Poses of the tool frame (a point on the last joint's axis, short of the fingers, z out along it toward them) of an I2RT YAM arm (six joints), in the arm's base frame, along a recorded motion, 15 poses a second.
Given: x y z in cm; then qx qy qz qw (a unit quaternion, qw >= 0).
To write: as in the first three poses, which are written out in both.
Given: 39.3 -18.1 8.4 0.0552 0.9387 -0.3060 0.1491
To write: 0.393 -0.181 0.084 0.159 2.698 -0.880
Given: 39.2 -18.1 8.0 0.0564 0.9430 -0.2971 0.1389
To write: 0.392 -0.181 0.080 0.163 2.726 -0.859
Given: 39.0 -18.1 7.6 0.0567 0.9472 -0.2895 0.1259
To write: 0.390 -0.181 0.076 0.165 2.758 -0.843
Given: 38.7 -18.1 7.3 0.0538 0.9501 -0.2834 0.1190
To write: 0.387 -0.181 0.073 0.157 2.778 -0.829
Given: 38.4 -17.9 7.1 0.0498 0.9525 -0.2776 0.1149
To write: 0.384 -0.179 0.071 0.146 2.791 -0.814
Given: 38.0 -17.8 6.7 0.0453 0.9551 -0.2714 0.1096
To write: 0.380 -0.178 0.067 0.133 2.808 -0.798
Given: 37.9 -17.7 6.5 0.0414 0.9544 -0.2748 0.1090
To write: 0.379 -0.177 0.065 0.122 2.807 -0.808
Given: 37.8 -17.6 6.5 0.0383 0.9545 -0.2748 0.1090
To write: 0.378 -0.176 0.065 0.113 2.807 -0.808
